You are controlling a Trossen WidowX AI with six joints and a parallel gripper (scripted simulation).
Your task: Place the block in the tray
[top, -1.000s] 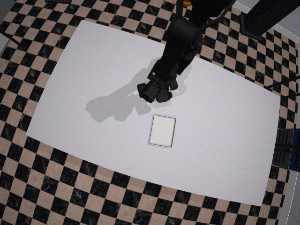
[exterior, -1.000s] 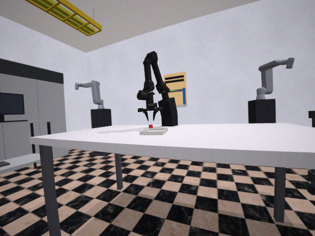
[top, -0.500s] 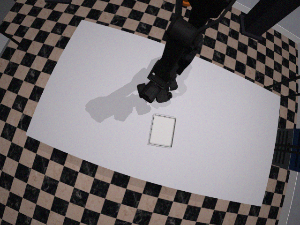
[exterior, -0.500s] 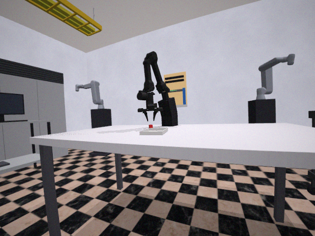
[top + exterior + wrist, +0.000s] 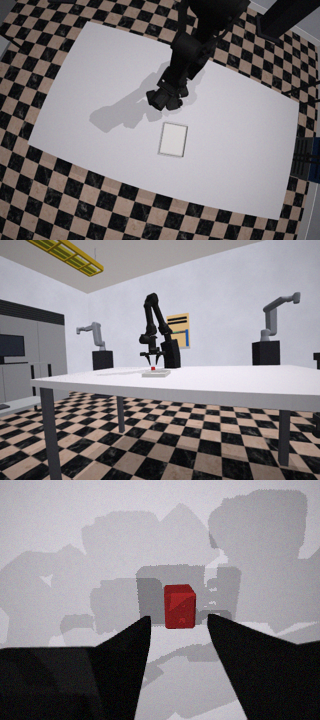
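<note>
The red block lies 60 mm below my hand. The rest, counted from my hand: white tray: 200 mm ahead, 80 mm to the left, 70 mm below.
</note>
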